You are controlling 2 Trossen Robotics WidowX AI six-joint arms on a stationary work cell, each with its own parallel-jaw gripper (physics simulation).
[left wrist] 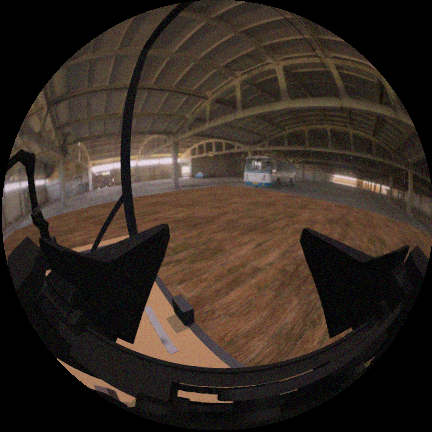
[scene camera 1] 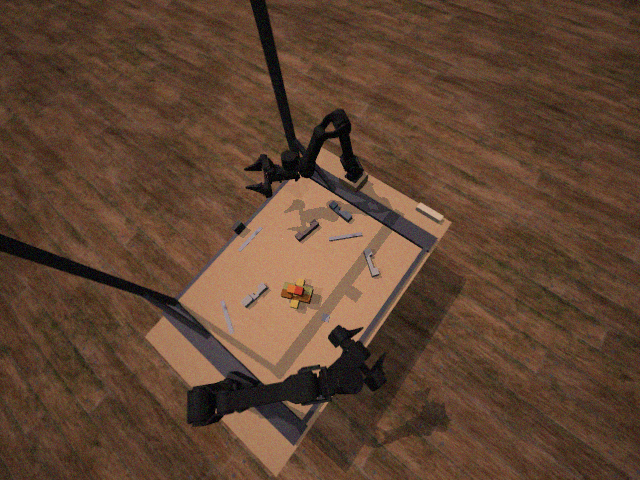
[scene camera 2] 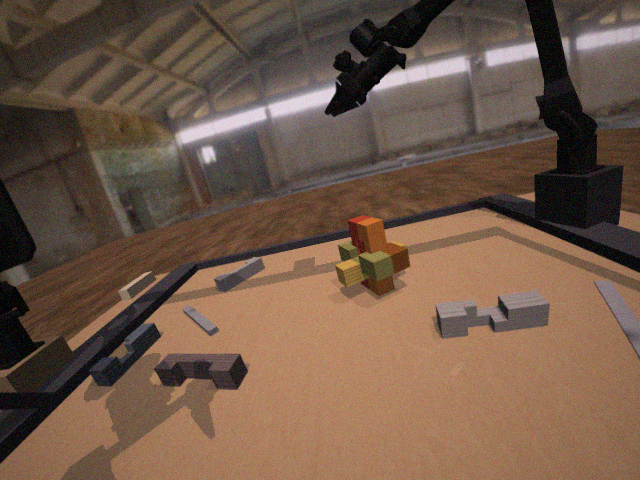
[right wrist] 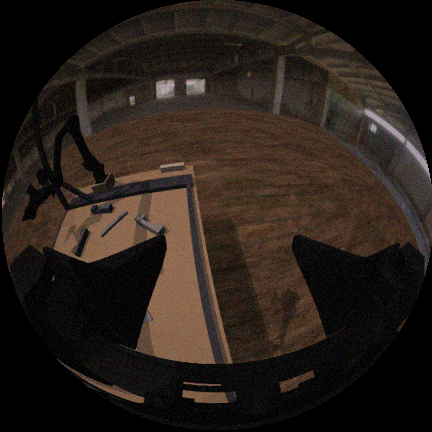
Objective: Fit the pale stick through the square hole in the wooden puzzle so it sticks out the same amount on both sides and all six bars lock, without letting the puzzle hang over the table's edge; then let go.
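Where they show: left gripper, fingertip midpoint: [left wrist: 238, 233] [scene camera 1: 244, 178] [right wrist: 22, 215]; right gripper, fingertip midpoint: [scene camera 1: 373, 340] [scene camera 2: 329, 114] [right wrist: 231, 242]; left arm's base, link origin: [scene camera 1: 353, 175] [scene camera 2: 16, 356] [right wrist: 100, 179]; right arm's base, link origin: [scene camera 2: 576, 170].
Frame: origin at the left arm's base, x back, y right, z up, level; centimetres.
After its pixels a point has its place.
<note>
The wooden puzzle [scene camera 1: 298, 290] [scene camera 2: 373, 236], of red, orange, yellow and green bars, stands on the table, inside its edges. Its square hole cannot be made out. The pale stick [scene camera 1: 429, 212] @(x 5.8, y -38.1, z -3.5 cm) [scene camera 2: 137, 286] @(x 4.9, y -35.9, z -4.6 cm) [right wrist: 172, 167] @(x 4.9, y -38.5, z -4.4 cm) lies flat near a table corner, outside the dark rail and far from the puzzle. My left gripper [scene camera 1: 247, 178] @(x -38.0, y 27.4, z 19.5 cm) [left wrist: 238, 233] @(x -38.0, y 27.4, z 19.5 cm) is open and empty, raised near the table's upper-left edge in scene camera 1. My right gripper [scene camera 1: 372, 342] @(x -57.7, y -48.7, z 26.0 cm) [scene camera 2: 329, 112] @(x -57.7, y -48.7, z 26.0 cm) [right wrist: 231, 242] @(x -57.7, y -48.7, z 26.0 cm) is open and empty, raised near the opposite long edge.
Notched grey bars [scene camera 1: 254, 295] @(x -71.1, y 0.1, z -5.0 cm) [scene camera 2: 522, 311] @(x -73.7, y 2.2, z -4.1 cm), a dark blue bar [scene camera 1: 340, 210] @(x -17.3, y -5.2, z -3.3 cm) [scene camera 2: 125, 355] @(x -17.2, y -4.0, z -5.0 cm) and a brown bar [scene camera 1: 307, 230] @(x -34.3, y 0.8, z -3.5 cm) [scene camera 2: 201, 367] @(x -34.5, y 1.6, z -4.5 cm) lie around the puzzle. Thin flat grey strips [scene camera 1: 345, 237] @(x -26.0, y -14.6, z -5.7 cm) [scene camera 2: 200, 320] @(x -27.0, y -12.5, z -5.5 cm) lie between them. A small black block [scene camera 1: 238, 227] @(x -52.8, y 26.8, z -1.7 cm) [left wrist: 183, 310] @(x -50.4, y 27.2, z -0.8 cm) sits at an edge.
</note>
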